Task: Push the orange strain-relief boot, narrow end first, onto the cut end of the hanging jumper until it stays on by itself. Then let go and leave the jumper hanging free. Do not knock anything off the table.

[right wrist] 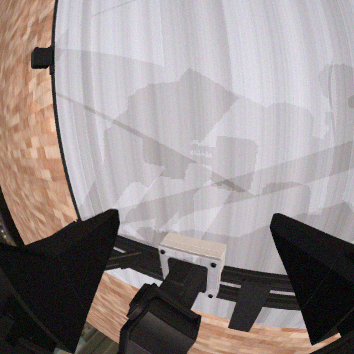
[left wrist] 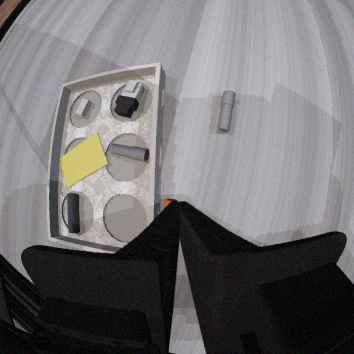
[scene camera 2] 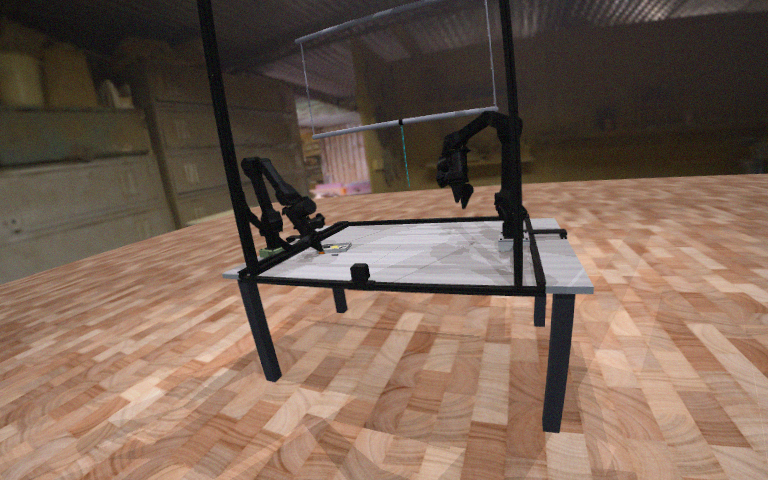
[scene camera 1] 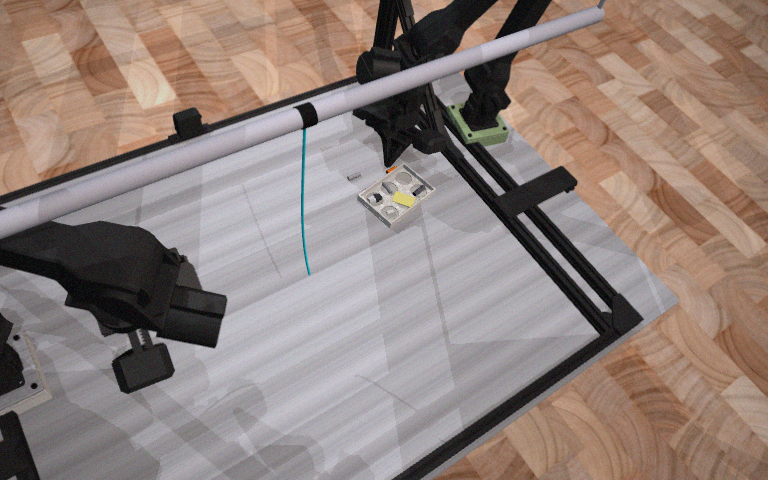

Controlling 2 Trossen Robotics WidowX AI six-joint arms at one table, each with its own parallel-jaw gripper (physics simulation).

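Places are measured from the left arm's base along level axes (x ahead, y left, z up), in millimetres.
Pixels of known places: left gripper, fingertip midpoint: (left wrist: pixel 177 208) (scene camera 2: pixel 322 251) (scene camera 1: pixel 387 166); right gripper, fingertip midpoint: (right wrist: pixel 198 220) (scene camera 2: pixel 460 206); left arm's base, link origin: (scene camera 2: pixel 274 247) (scene camera 1: pixel 478 118); right arm's base, link origin: (right wrist: pixel 187 274) (scene camera 2: pixel 513 236).
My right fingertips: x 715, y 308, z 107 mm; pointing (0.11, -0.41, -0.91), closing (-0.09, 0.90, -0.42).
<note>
Ahead of a thing's pixels: the offset from my right fingertips to its middle. "spot": to the spot under its first point.
The orange boot @[136 mm down, 498 mm back, 245 mm right] (scene camera 1: pixel 391 169) (scene camera 2: pixel 321 252) (left wrist: pixel 170 202) lies on the table close beside the parts tray; in the left wrist view most of it is hidden behind the fingertips. My left gripper (scene camera 1: pixel 387 164) (left wrist: pixel 177 208) is shut with nothing seen between its fingers, its tips low at the boot. The teal jumper @[spot: 208 mm up, 225 mm back, 28 mm left] (scene camera 1: pixel 302 198) (scene camera 2: pixel 405 158) hangs from a black clamp on the bar, its cut end @[spot: 73 mm up, 232 mm back, 47 mm left] (scene camera 1: pixel 309 273) (scene camera 2: pixel 408 186) free, with no boot on it. My right gripper (scene camera 2: pixel 464 204) (right wrist: pixel 198 220) is open and empty, high above the table, away from the jumper.
The parts tray @[spot: 130 mm down, 426 mm back, 155 mm right] (scene camera 1: pixel 374 211) (left wrist: pixel 158 110) holds a yellow card @[134 mm down, 492 mm back, 170 mm right] (scene camera 1: pixel 403 199) (left wrist: pixel 84 160) and several small parts. A grey stepped cylinder @[136 mm down, 421 mm back, 248 mm right] (scene camera 1: pixel 353 176) (left wrist: pixel 227 111) lies on the table beside it. The pale bar (scene camera 1: pixel 226 138) (scene camera 2: pixel 353 129) spans above. Black frame rails run along the table edges.
</note>
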